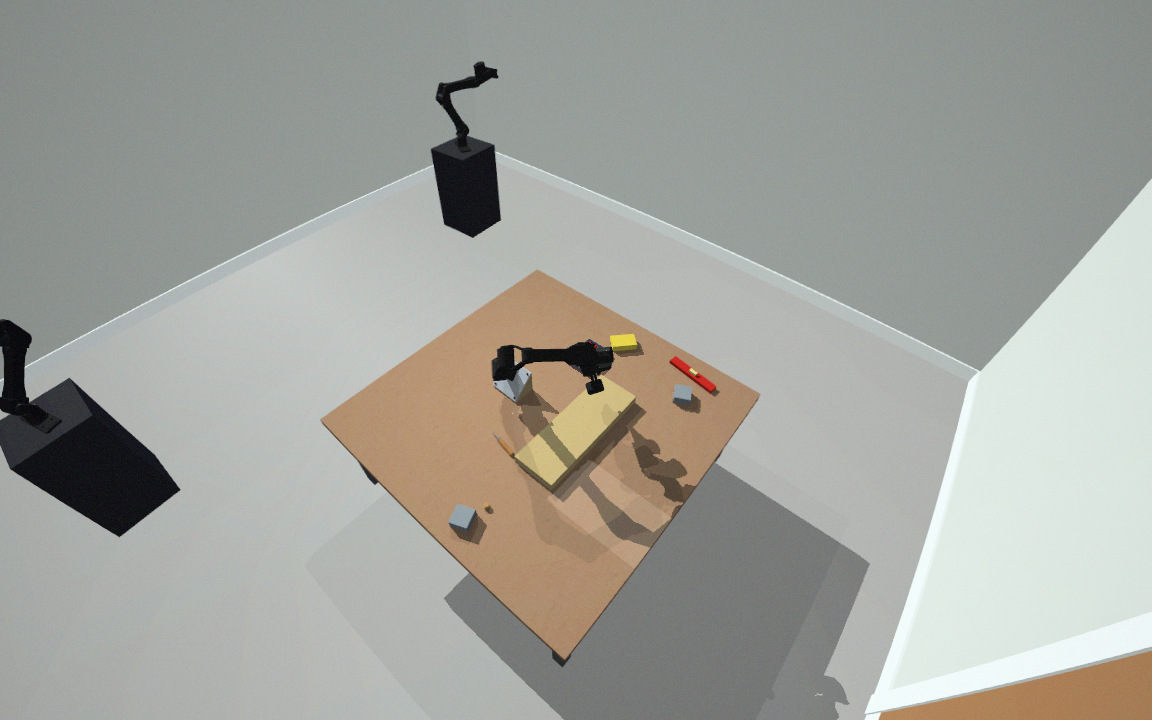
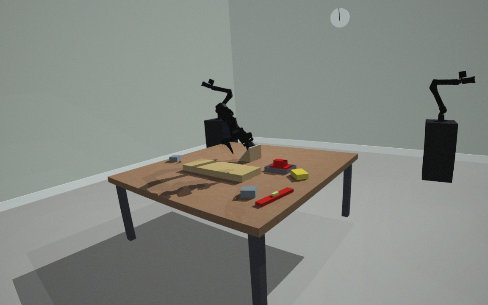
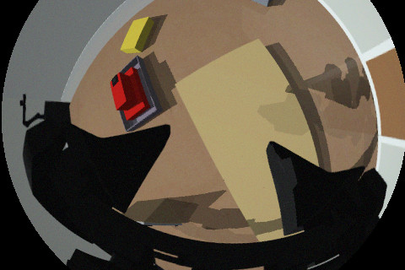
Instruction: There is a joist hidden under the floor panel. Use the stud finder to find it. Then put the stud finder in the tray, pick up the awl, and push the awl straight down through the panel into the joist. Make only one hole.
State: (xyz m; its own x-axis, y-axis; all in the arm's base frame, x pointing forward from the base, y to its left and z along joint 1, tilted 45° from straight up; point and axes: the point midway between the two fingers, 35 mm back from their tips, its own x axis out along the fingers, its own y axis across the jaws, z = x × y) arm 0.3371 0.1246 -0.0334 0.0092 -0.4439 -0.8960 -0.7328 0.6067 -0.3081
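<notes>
The awl is 37 cm to the right of my gripper tip, 17 cm behind it and 13 cm below it. The rest, counted from my gripper tip: red stud finder (20 cm to the left, 16 cm behind, 9 cm below); then yellow block (35 cm to the left, 12 cm below, 7 cm behind); then grey-purple tray (19 cm to the left, 16 cm behind, 12 cm below).
</notes>
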